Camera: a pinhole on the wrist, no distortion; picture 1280 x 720 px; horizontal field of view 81.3 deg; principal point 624.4 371.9 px. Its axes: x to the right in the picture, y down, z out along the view. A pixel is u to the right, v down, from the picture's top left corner.
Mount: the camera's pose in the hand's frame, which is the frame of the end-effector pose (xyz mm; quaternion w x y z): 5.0 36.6 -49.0 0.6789 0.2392 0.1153 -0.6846
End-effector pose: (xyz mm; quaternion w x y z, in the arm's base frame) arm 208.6 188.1 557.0 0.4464 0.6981 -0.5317 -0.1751
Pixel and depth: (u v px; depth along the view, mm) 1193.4 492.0 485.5
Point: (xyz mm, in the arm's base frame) 376.3 107.7 25.3
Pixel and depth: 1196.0 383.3 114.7
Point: 255.9 197.1 473.3
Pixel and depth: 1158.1 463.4 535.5
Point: 364.1 112.1 -26.2
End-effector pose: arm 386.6 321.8 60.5 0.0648 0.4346 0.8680 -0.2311
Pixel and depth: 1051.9 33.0 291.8
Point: 290.7 28.3 110.5
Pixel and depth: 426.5 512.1 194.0
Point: 358.9 250.9 -68.1
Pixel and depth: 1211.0 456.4 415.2
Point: 23.0 11.2 79.6
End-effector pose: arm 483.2 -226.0 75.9 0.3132 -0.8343 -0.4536 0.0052
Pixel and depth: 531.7 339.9 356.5
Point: 287.3 -100.6 -115.5
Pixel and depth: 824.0 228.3 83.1
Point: 449.7 -231.1 73.7
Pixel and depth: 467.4 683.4 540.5
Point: 308.6 190.2 -224.5
